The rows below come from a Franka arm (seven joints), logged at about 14 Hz.
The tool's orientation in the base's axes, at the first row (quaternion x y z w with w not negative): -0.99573, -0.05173, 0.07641, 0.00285
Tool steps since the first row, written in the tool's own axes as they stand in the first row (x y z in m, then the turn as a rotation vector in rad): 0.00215, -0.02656, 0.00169, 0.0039, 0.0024, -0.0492; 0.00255, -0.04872, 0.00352, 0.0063, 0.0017, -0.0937; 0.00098, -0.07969, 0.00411, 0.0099, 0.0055, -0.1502; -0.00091, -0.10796, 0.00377, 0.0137, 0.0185, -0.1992; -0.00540, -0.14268, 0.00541, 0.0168, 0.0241, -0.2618; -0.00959, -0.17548, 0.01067, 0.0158, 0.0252, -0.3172; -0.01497, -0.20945, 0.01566, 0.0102, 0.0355, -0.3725; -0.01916, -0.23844, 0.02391, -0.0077, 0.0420, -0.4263; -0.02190, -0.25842, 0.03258, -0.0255, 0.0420, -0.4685; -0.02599, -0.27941, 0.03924, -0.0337, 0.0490, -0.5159
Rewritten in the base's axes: -0.00087, 0.02664, -0.00164, 0.0116, -0.0019, 0.0480; -0.00303, 0.04871, -0.00320, 0.0207, -0.0008, 0.0916; -0.00784, 0.07935, -0.00313, 0.0332, -0.0041, 0.1469; -0.01254, 0.10728, -0.00212, 0.0457, -0.0165, 0.1945; -0.02077, 0.14134, -0.00259, 0.0589, -0.0216, 0.2559; -0.02905, 0.17352, -0.00671, 0.0665, -0.0227, 0.3107; -0.03859, 0.20674, -0.01036, 0.0705, -0.0334, 0.3661; -0.04694, 0.23512, -0.01748, 0.0617, -0.0416, 0.4219; -0.05300, 0.25469, -0.02536, 0.0507, -0.0434, 0.4663; -0.06019, 0.27513, -0.03104, 0.0506, -0.0511, 0.5143
